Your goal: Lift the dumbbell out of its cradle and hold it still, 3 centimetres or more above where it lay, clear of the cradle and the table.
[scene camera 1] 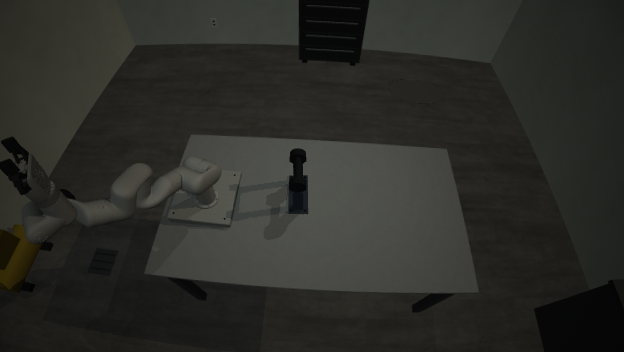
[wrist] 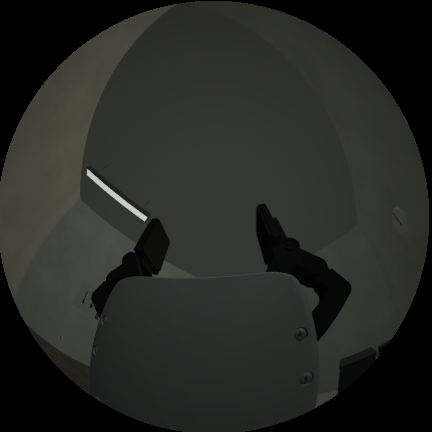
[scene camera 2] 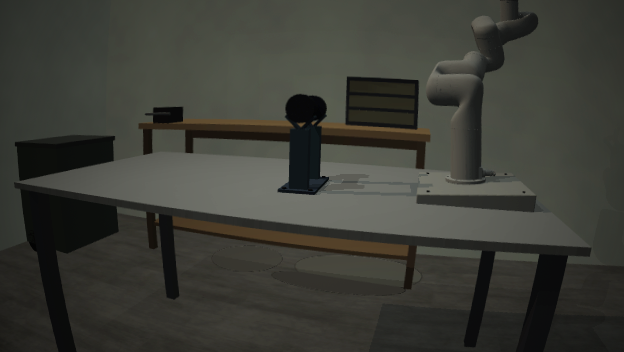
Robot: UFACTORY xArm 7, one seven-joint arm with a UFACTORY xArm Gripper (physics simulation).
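Seen in the pictures: gripper, fingertip midpoint: (scene camera 1: 4,149) (wrist: 207,224); arm's base, link origin: (scene camera 1: 206,198) (scene camera 2: 465,180).
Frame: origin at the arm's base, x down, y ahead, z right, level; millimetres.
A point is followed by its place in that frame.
Note:
A black dumbbell (scene camera 1: 298,167) @[y 460, x -203, z -137 mm] (scene camera 2: 300,108) @[y 436, x -186, z -231 mm] lies level in the forked tops of the cradle's two posts. The dark blue cradle (scene camera 1: 298,205) @[y 477, x -13, z -42 mm] (scene camera 2: 299,160) @[y 436, x -48, z -228 mm] stands upright on the pale table (scene camera 1: 380,215) @[y 897, x 38, z -87 mm] (scene camera 2: 225,175) @[y 745, x 37, z -125 mm]. My gripper (scene camera 1: 6,154) @[y -158, x -860, z 404 mm] (wrist: 207,224) @[y -158, x -860, z 404 mm] is open and empty. In the first scene view it is at the far left, beyond the table's left edge and far from the dumbbell. In the wrist view its two black fingers stand wide apart, pointing at the ceiling. The gripper does not show in the second scene view, and the dumbbell does not show in the wrist view.
The arm's base plate (scene camera 1: 229,202) @[y 123, x 8, z -3 mm] (scene camera 2: 475,200) @[y -33, x 18, z -186 mm] is bolted on the table, left of the cradle in the first scene view. A yellow object (scene camera 1: 22,255) stands on the floor below the gripper side. A wooden bench (scene camera 2: 240,124) stands behind the table. A ceiling lamp (wrist: 117,195) shows in the wrist view.

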